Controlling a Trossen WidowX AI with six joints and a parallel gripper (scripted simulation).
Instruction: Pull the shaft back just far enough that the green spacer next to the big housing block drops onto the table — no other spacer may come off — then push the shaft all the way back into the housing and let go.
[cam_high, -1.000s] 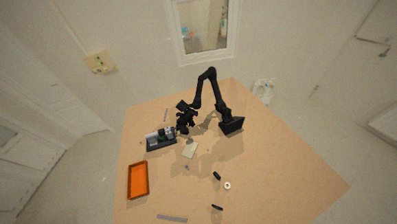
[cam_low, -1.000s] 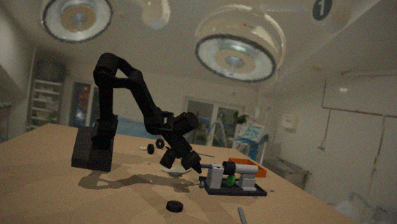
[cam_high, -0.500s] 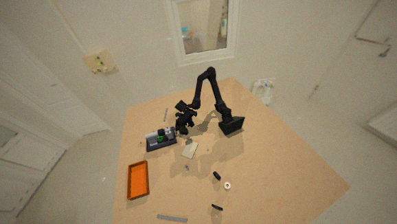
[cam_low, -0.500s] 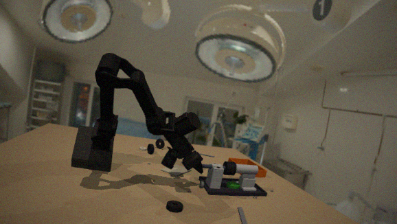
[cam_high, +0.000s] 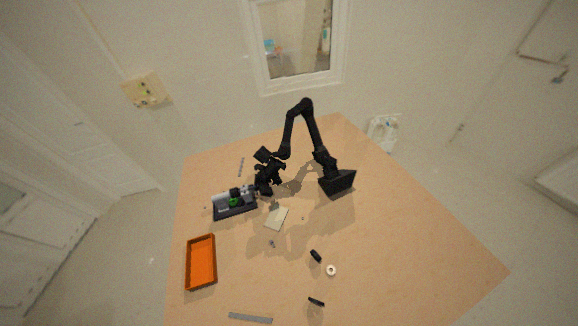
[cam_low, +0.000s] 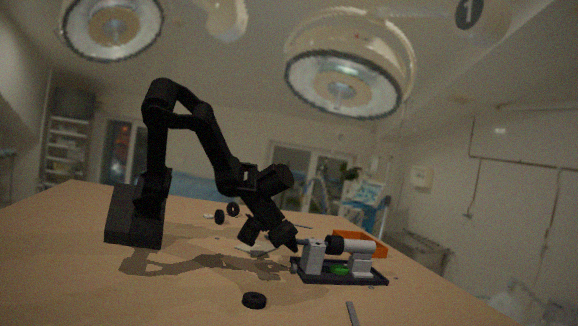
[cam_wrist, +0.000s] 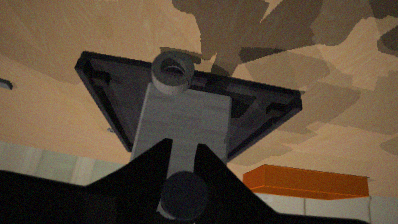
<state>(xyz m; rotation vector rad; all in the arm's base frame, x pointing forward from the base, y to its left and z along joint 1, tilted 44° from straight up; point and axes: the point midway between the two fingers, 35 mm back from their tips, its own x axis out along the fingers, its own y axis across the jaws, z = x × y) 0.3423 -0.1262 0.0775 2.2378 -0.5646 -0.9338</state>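
The black spacer is 9 cm ahead of my gripper tip, 1 cm to the right of it and 2 cm above it. From my gripper tip the other things lie so: thin grey shaft (4 cm ahead, 1 cm to the right, 2 cm above); then green spacer (13 cm ahead, 2 cm to the right, 4 cm below); then beige card (5 cm behind, 16 cm to the left, 5 cm below).
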